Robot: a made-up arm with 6 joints. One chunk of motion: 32 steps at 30 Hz.
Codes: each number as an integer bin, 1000 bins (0 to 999) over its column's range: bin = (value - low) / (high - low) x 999, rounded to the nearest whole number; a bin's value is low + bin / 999 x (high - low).
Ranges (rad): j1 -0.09..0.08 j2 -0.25..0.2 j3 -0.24..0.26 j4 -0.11..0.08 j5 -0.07..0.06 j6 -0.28..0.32
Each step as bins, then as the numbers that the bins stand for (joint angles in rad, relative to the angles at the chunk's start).
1 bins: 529 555 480 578 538 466
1 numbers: 0.0000 0.0000 0.0002 -0.0001 0.0000 -0.0001
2 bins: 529 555 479 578 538 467
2 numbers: 0.0000 0.0000 -0.0003 -0.0001 0.0000 0.0005
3 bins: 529 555 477 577 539 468
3 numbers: 0.0000 0.0000 -0.0013 -0.0003 0.0001 0.0011
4 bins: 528 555 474 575 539 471
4 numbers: -0.0002 0.0000 -0.0028 -0.0006 0.0001 0.0029
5 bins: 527 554 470 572 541 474
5 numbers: -0.0003 -0.0005 -0.0048 -0.0012 0.0004 0.0047
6 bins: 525 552 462 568 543 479
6 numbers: -0.0007 -0.0014 -0.0088 -0.0020 0.0007 0.0077
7 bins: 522 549 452 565 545 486
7 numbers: -0.0012 -0.0027 -0.0138 -0.0025 0.0009 0.0119
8 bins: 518 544 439 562 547 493
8 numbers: -0.0019 -0.0050 -0.0203 -0.0031 0.0012 0.0161
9 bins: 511 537 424 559 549 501
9 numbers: -0.0030 -0.0081 -0.0278 -0.0037 0.0014 0.0209
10 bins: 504 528 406 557 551 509
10 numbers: -0.0042 -0.0122 -0.0368 -0.0041 0.0017 0.0257
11 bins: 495 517 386 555 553 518
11 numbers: -0.0058 -0.0171 -0.0468 -0.0044 0.0020 0.0311
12 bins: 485 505 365 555 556 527
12 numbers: -0.0075 -0.0225 -0.0573 -0.0044 0.0024 0.0365
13 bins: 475 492 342 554 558 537
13 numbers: -0.0092 -0.0284 -0.0688 -0.0046 0.0026 0.0425
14 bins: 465 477 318 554 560 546
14 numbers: -0.0109 -0.0351 -0.0808 -0.0046 0.0029 0.0479
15 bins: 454 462 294 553 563 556
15 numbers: -0.0127 -0.0419 -0.0929 -0.0048 0.0033 0.0539
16 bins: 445 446 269 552 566 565
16 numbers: -0.0143 -0.0491 -0.1054 -0.0050 0.0037 0.0593
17 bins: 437 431 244 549 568 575
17 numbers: -0.0156 -0.0559 -0.1179 -0.0056 0.0039 0.0653
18 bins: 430 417 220 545 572 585
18 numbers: -0.0168 -0.0622 -0.1299 -0.0063 0.0044 0.0714
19 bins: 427 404 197 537 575 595
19 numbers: -0.0173 -0.0680 -0.1414 -0.0079 0.0048 0.0774
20 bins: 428 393 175 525 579 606
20 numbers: -0.0172 -0.0730 -0.1524 -0.0102 0.0053 0.0840
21 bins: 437 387 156 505 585 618
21 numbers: -0.0156 -0.0757 -0.1619 -0.0140 0.0061 0.0912
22 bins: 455 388 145 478 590 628
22 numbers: -0.0126 -0.0752 -0.1674 -0.0191 0.0068 0.0972
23 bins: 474 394 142 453 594 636
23 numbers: -0.0093 -0.0725 -0.1689 -0.0238 0.0073 0.1020
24 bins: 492 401 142 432 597 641
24 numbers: -0.0063 -0.0694 -0.1689 -0.0278 0.0077 0.1050
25 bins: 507 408 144 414 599 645
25 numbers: -0.0037 -0.0662 -0.1679 -0.0313 0.0079 0.1074
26 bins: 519 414 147 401 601 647
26 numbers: -0.0017 -0.0635 -0.1664 -0.0337 0.0082 0.1086
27 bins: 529 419 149 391 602 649
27 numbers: 0.0000 -0.0613 -0.1654 -0.0356 0.0083 0.1098
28 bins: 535 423 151 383 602 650
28 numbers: 0.0010 -0.0595 -0.1644 -0.0372 0.0083 0.1104
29 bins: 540 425 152 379 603 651
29 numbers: 0.0019 -0.0586 -0.1639 -0.0379 0.0085 0.1110
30 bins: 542 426 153 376 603 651
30 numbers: 0.0022 -0.0581 -0.1634 -0.0385 0.0085 0.1110
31 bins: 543 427 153 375 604 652
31 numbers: 0.0024 -0.0577 -0.1634 -0.0387 0.0086 0.1116
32 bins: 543 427 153 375 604 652
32 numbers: 0.0024 -0.0577 -0.1634 -0.0387 0.0086 0.1116
